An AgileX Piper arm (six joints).
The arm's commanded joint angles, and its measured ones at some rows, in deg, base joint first. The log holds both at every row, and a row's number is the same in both.
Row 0, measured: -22.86, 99.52, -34.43, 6.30, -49.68, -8.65
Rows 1 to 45, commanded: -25.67, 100.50, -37.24, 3.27, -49.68, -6.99; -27.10, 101.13, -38.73, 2.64, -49.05, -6.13; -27.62, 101.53, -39.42, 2.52, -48.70, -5.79; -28.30, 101.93, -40.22, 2.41, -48.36, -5.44; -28.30, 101.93, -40.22, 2.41, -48.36, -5.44; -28.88, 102.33, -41.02, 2.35, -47.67, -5.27; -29.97, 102.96, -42.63, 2.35, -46.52, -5.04; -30.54, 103.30, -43.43, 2.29, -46.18, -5.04; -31.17, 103.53, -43.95, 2.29, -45.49, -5.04; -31.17, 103.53, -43.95, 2.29, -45.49, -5.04; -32.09, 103.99, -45.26, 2.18, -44.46, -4.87; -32.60, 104.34, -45.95, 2.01, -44.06, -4.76; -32.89, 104.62, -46.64, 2.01, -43.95, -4.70; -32.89, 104.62, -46.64, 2.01, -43.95, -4.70; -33.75, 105.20, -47.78, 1.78, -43.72, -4.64; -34.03, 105.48, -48.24, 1.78, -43.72, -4.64; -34.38, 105.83, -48.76, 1.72, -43.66, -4.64; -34.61, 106.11, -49.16, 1.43, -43.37, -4.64; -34.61, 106.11, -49.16, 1.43, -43.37, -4.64; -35.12, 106.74, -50.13, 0.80, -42.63, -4.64; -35.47, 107.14, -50.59, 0.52, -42.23, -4.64; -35.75, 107.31, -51.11, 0.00, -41.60, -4.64; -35.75, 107.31, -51.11, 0.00, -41.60, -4.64; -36.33, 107.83, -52.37, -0.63, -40.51, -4.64; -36.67, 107.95, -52.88, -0.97, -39.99, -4.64; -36.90, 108.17, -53.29, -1.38, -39.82, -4.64; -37.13, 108.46, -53.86, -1.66, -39.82, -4.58; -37.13, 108.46, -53.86, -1.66, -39.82, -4.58; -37.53, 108.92, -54.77, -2.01, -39.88, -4.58; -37.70, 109.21, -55.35, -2.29, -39.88, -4.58; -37.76, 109.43, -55.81, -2.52, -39.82, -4.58; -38.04, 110.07, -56.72, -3.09, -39.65, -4.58; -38.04, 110.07, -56.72, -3.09, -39.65, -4.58; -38.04, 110.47, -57.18, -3.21, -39.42, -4.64; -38.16, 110.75, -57.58, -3.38, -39.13, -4.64; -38.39, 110.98, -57.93, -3.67, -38.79, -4.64; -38.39, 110.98, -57.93, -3.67, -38.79, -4.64; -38.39, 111.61, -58.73, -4.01, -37.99, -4.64; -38.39, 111.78, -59.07, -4.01, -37.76, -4.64; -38.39, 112.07, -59.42, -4.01, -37.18, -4.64; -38.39, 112.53, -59.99, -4.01, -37.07, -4.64; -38.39, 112.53, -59.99, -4.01, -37.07, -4.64; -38.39, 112.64, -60.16, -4.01, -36.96, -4.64; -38.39, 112.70, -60.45, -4.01, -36.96, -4.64; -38.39, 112.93, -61.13, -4.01, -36.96, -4.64
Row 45, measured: -38.56, 112.70, -59.59, -2.18, -36.21, -4.64
